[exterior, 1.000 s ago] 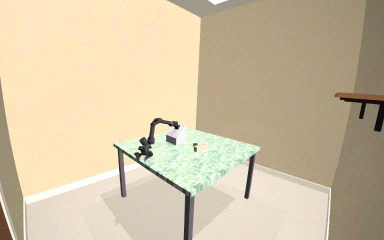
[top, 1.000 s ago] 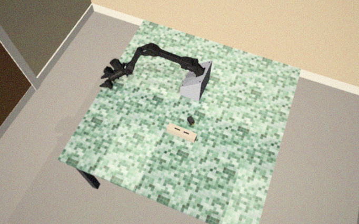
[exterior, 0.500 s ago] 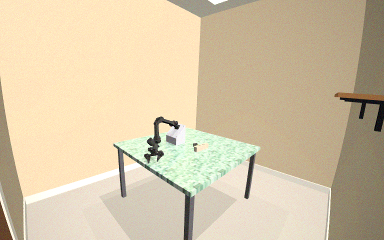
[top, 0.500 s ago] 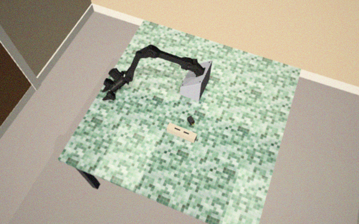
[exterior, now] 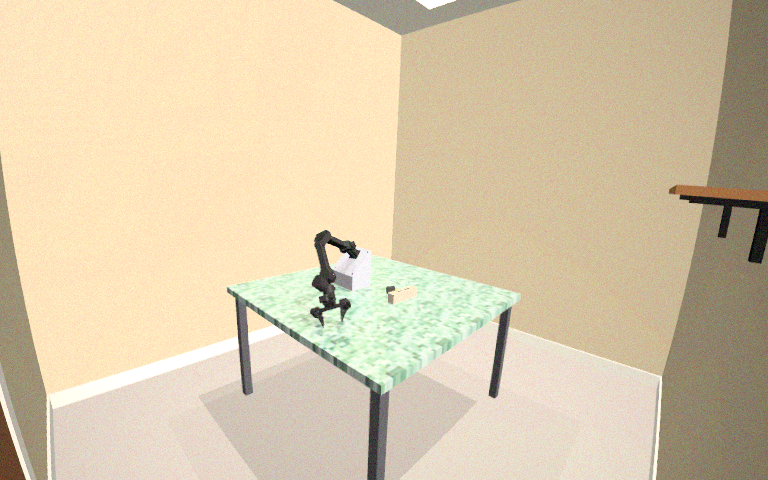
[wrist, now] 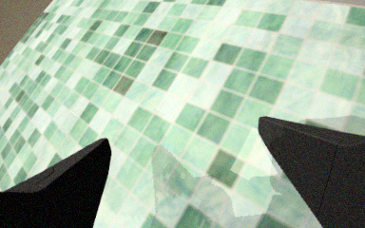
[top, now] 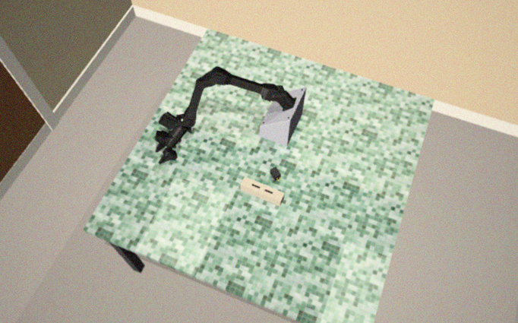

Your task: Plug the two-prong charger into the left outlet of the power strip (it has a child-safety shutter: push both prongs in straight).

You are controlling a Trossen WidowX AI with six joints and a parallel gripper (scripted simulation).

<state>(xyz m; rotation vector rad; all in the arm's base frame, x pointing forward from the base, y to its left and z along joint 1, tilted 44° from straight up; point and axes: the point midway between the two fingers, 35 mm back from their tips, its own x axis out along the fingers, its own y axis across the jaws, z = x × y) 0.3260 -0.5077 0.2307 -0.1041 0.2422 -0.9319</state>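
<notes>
The black charger is 80 mm behind my gripper tip and 570 mm to the left of it.
</notes>
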